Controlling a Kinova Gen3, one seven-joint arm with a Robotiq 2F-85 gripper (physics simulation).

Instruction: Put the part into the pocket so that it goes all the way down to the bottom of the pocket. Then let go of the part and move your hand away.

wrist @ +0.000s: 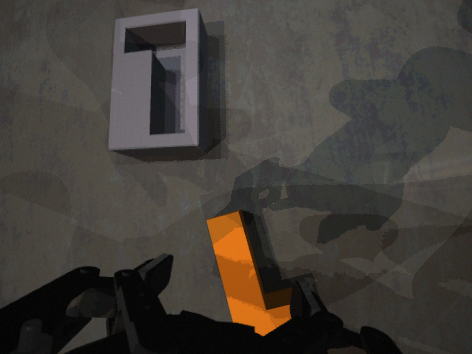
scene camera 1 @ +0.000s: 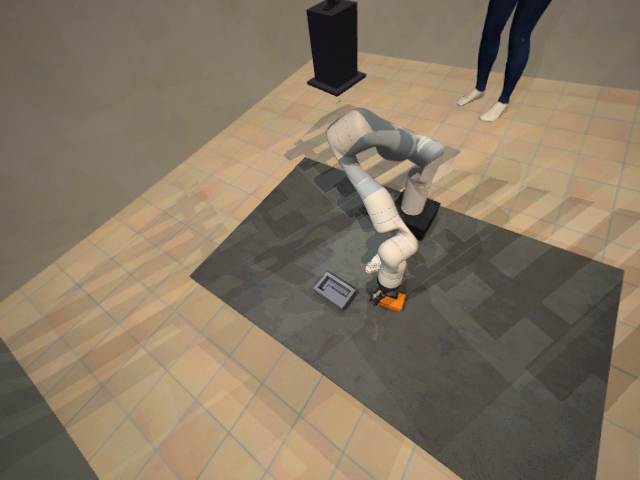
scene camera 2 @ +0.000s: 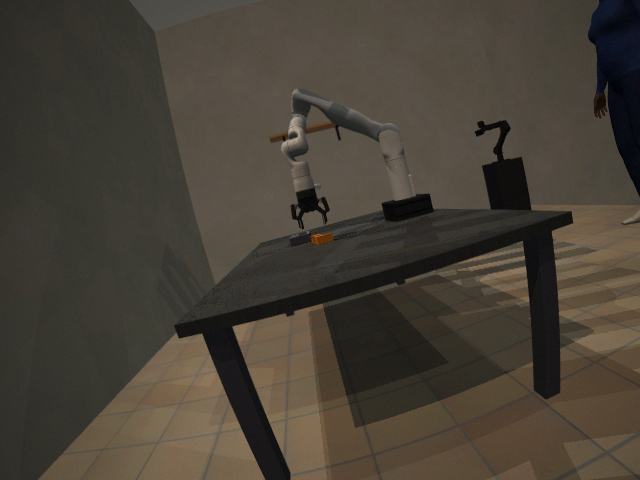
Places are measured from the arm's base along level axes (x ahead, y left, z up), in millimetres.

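Pixels of known places: gripper, fingertip midpoint: (wrist: 230, 281) (scene camera 1: 385, 295) (scene camera 2: 313, 226); arm's base, link origin: (scene camera 1: 412, 206) (scene camera 2: 404, 198).
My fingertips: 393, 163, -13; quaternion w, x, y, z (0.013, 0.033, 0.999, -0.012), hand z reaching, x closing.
Observation:
Ahead of a thing's pixels: the offset from my fingertips to its top centre, as dx, dy, dz. "pt": to the spot under its first point. Level surfaces: height alone.
The orange L-shaped part {-18, +5, -36} (scene camera 1: 395, 303) (scene camera 2: 321, 238) (wrist: 235, 270) lies flat on the table, apart from the block. In the wrist view its long arm points up and slightly left; its short arm points right and is partly hidden by the right finger. The grey block {+97, -165, -30} (scene camera 1: 341, 298) (scene camera 2: 298, 239) (wrist: 131, 100) with the L-shaped pocket {pt +88, -156, -61} (wrist: 173, 100) stands at the upper left of the wrist view, its pocket facing up and empty. My gripper (scene camera 1: 386, 298) (scene camera 2: 313, 224) (wrist: 230, 281) is open and points down above the part, its fingers on either side of it in the wrist view, holding nothing.
The dark table {dz -66} (scene camera 1: 465, 387) (scene camera 2: 248, 294) carries the part, the block and the arm's black base (scene camera 1: 426, 222) (scene camera 2: 407, 207). A black pedestal (scene camera 1: 333, 46) (scene camera 2: 506, 183) and a standing person (scene camera 1: 516, 46) (scene camera 2: 622, 93) are beyond the table.

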